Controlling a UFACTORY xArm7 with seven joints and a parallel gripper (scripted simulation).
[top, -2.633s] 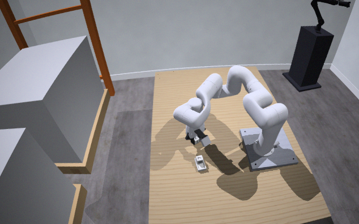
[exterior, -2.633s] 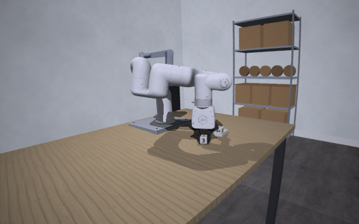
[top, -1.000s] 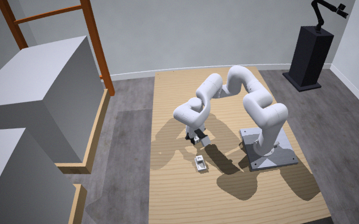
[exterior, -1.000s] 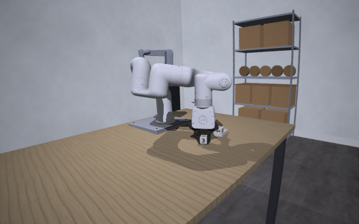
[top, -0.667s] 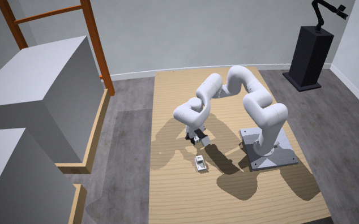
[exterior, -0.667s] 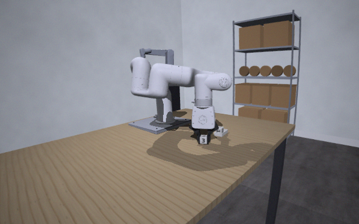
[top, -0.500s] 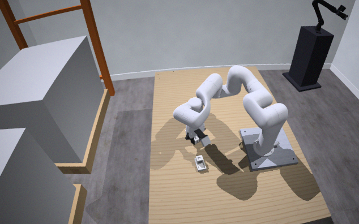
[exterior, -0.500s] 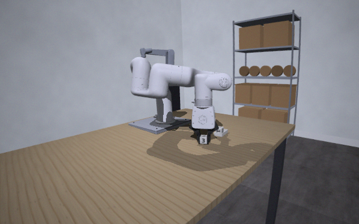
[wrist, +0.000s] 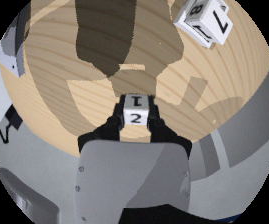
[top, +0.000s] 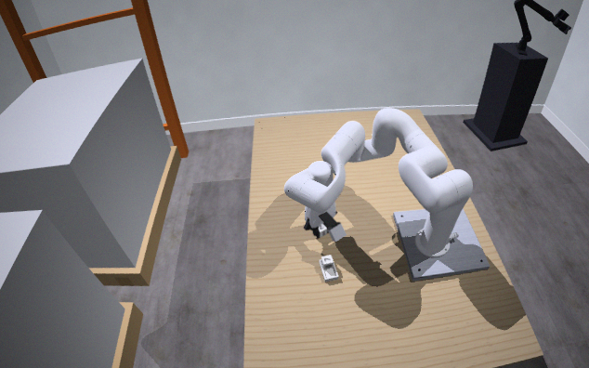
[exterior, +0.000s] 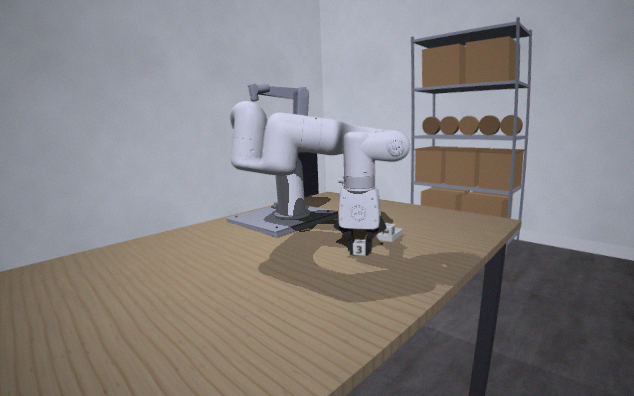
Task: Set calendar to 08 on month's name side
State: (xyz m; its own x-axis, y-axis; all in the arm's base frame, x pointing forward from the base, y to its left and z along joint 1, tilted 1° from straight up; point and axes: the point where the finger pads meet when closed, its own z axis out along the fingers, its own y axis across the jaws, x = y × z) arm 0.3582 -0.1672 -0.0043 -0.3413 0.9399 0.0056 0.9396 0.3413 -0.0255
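My hand is right at the white digit cube. The rest, counted from my hand: white tray: 16 cm to the left, 2 cm ahead, 1 cm below.
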